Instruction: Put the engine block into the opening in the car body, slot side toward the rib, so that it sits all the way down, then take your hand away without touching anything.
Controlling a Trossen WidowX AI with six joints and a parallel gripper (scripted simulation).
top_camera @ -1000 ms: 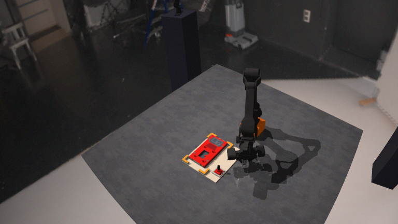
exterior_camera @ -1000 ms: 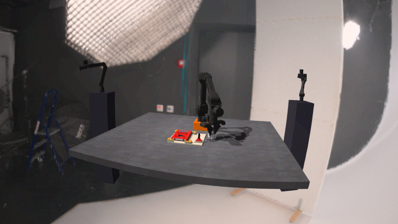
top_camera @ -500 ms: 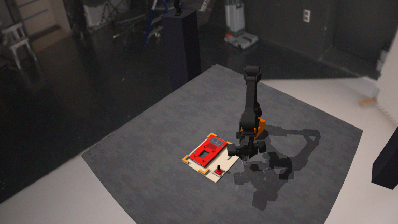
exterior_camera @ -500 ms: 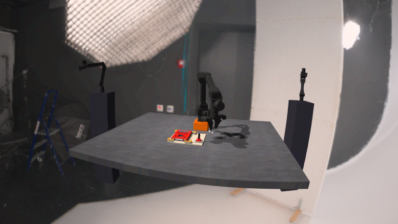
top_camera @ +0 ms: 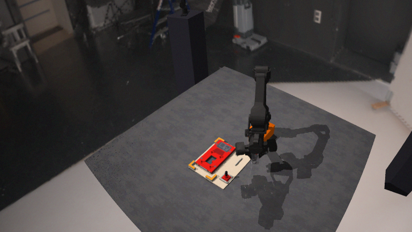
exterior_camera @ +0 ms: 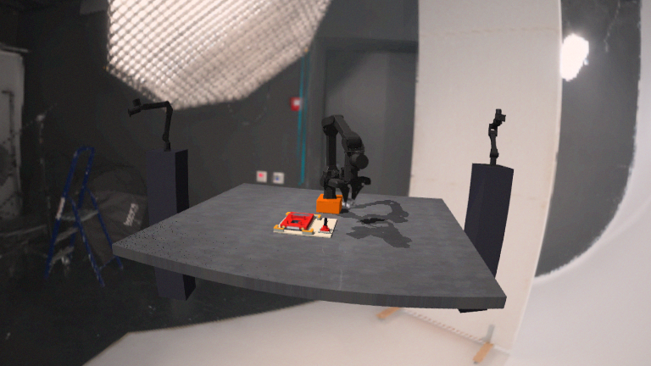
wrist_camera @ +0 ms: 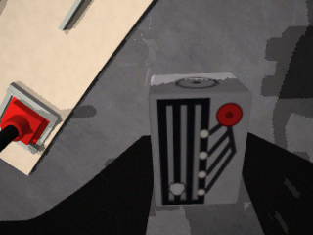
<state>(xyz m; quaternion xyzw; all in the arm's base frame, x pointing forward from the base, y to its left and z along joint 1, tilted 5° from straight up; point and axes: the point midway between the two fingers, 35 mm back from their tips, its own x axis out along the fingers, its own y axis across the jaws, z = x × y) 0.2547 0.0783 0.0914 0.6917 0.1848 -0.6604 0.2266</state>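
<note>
The cream base plate is 3 cm ahead of my gripper tip, 19 cm to the right of it and 10 cm below it. From my gripper tip the other things lie so: engine block (1 cm below).
</note>
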